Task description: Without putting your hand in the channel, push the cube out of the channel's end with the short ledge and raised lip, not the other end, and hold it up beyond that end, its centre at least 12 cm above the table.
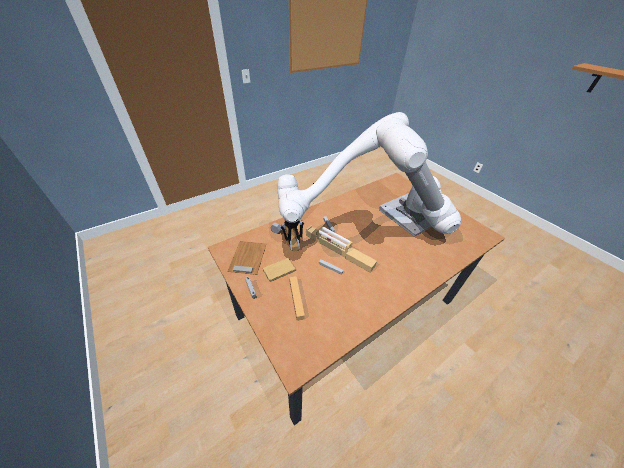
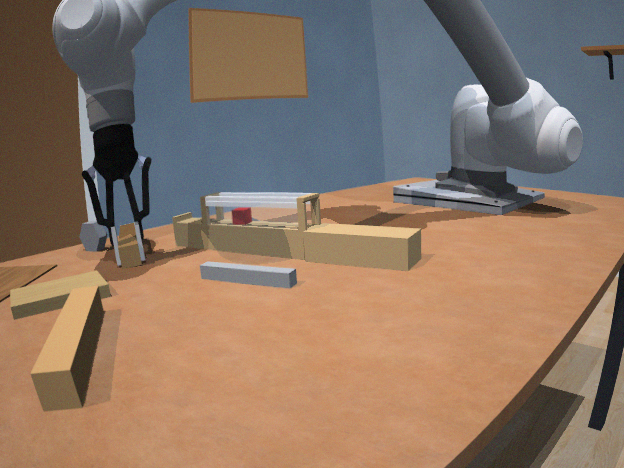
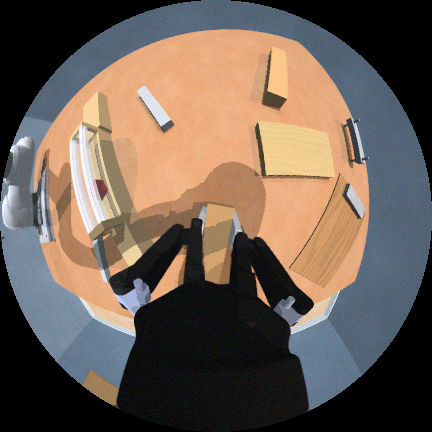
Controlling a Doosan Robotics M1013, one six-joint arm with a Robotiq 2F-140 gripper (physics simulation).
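The red cube [image 1: 328, 239] [image 2: 241, 215] [image 3: 101, 189] sits inside the channel [image 2: 252, 241], under pale rods, nearer the end with the short ledge [image 2: 190, 232] [image 3: 135, 252] and its raised lip [image 2: 181, 217]. The long ledge [image 1: 360, 259] [image 2: 360, 247] [image 3: 96, 111] is at the other end. My gripper [image 1: 295, 247] [image 2: 131, 263] [image 3: 217, 216] points down beyond the short-ledge end, apart from the channel. It is shut on a wooden bar [image 2: 129, 253] [image 3: 218, 235], with a finger against each side. The bar is low at the table; whether it touches the top is unclear.
A grey bar [image 1: 331, 266] [image 2: 246, 275] [image 3: 155, 109] lies in front of the channel. A flat wooden block [image 1: 278, 270] [image 3: 295, 150], a long wooden bar [image 1: 297, 298] [image 2: 68, 342], a brown board [image 1: 247, 255] [image 3: 320, 240] and a grey handle [image 1: 251, 287] lie nearby. A grey hexagonal piece [image 2: 93, 236] stands behind my gripper.
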